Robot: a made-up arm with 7 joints.
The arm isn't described. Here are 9 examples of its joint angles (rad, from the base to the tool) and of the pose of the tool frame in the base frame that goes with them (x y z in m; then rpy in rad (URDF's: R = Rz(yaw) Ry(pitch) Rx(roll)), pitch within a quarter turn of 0, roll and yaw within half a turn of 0).
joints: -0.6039 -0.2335 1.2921 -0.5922 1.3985 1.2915 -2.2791
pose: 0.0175 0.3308 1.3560 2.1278 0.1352 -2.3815
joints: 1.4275 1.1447 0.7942 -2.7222 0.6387 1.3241 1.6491
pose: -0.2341 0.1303 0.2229 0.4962 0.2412 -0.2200
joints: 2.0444 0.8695 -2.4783 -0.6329 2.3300 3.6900 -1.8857
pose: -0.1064 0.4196 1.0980 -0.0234 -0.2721 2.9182
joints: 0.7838 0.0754 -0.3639 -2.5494 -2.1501 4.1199 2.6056
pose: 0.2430 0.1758 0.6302 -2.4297 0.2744 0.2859
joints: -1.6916 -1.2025 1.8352 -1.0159 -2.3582 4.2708 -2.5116
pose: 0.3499 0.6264 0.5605 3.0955 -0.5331 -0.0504
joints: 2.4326 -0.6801 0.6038 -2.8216 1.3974 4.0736 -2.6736
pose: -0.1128 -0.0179 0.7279 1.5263 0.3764 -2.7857
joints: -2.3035 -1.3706 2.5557 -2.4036 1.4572 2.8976 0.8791
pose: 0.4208 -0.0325 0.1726 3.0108 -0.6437 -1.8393
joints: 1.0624 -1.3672 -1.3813 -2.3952 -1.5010 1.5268 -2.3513
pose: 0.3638 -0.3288 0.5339 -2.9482 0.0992 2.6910
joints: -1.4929 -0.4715 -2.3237 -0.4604 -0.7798 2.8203 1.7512
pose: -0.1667 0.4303 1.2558 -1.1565 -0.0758 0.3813
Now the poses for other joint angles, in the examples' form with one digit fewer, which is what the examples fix.
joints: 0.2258 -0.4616 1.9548 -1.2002 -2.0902 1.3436 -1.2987
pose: -0.584 0.365 1.018 0.579 0.476 1.125
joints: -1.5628 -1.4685 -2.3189 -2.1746 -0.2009 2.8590 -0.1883
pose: -0.415 0.404 0.112 -2.161 0.164 2.503
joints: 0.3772 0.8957 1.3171 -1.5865 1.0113 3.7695 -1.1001
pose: 0.401 0.559 0.655 -2.147 -0.876 0.055
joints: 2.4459 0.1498 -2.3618 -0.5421 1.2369 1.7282 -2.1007
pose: 0.139 0.097 1.408 1.664 0.157 2.865
